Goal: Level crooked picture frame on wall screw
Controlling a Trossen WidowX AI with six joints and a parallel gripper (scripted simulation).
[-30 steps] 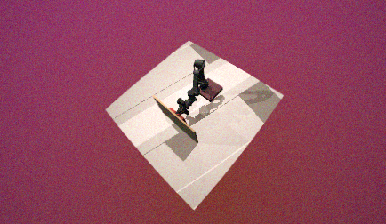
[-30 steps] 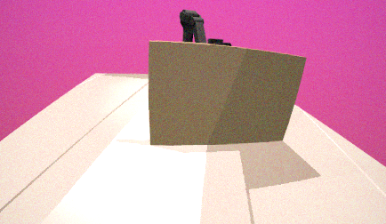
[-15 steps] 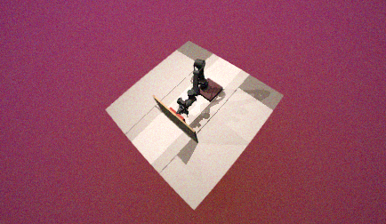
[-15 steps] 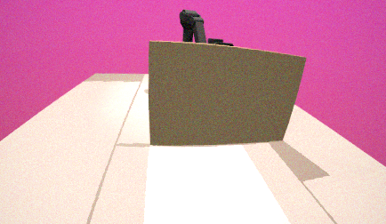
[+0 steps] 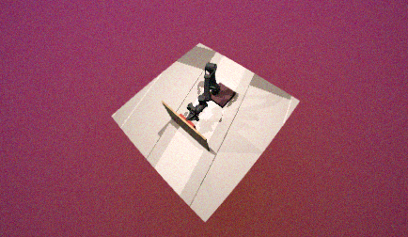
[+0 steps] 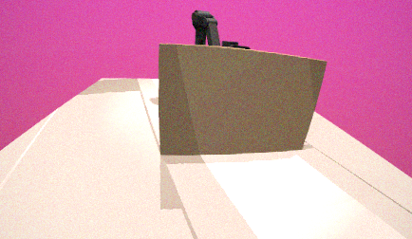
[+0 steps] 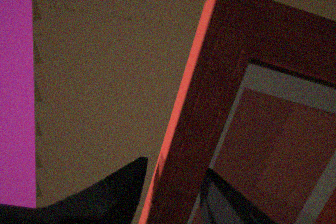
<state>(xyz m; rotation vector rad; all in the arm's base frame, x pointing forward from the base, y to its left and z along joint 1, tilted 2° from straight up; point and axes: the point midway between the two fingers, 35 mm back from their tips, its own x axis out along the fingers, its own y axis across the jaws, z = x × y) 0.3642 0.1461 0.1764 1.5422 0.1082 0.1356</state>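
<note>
Right now the picture frame is 1 cm ahead of my gripper tip and 5 cm below it. From my gripper tip the other things lie so: wall panel 2 cm ahead, 1 cm to the left, 6 cm below.
</note>
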